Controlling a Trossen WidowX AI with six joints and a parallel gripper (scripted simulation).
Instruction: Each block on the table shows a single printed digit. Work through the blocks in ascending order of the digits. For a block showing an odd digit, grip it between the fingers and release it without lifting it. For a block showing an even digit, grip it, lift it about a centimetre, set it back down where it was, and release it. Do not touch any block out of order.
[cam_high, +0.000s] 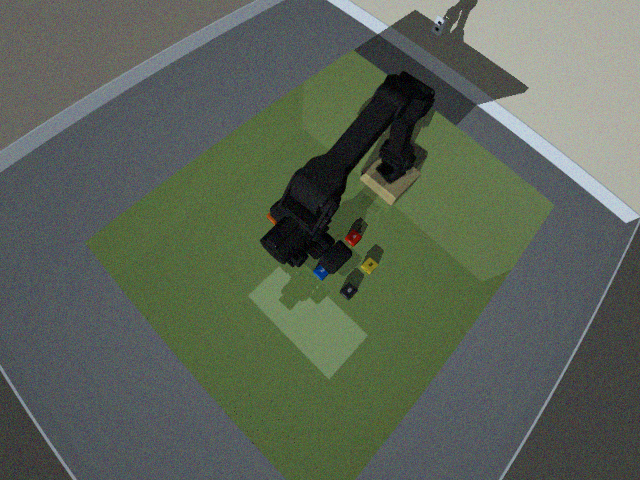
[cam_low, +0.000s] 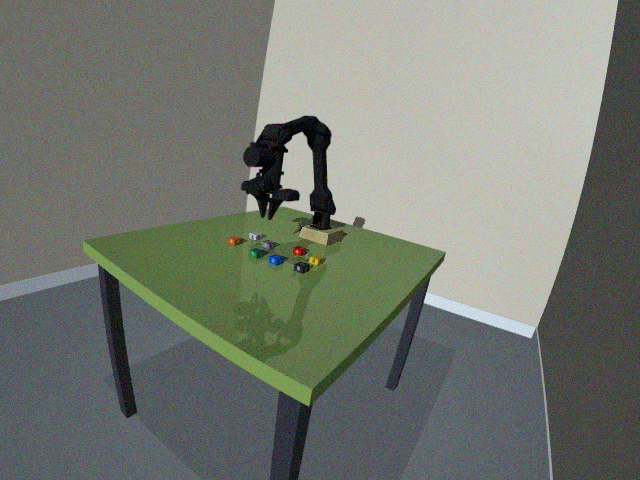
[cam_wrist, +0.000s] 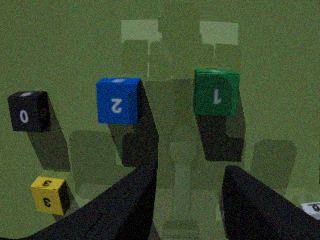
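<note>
Right now the blue block is 20 mm behind my gripper tip, 50 mm to the left of it and 120 mm below it. From my gripper tip the other things lie so: grey block 90 mm behind, 70 mm to the right, 120 mm below; black block 40 mm behind, 130 mm to the left, 120 mm below; green block 10 mm ahead, 20 mm to the right, 120 mm below.
</note>
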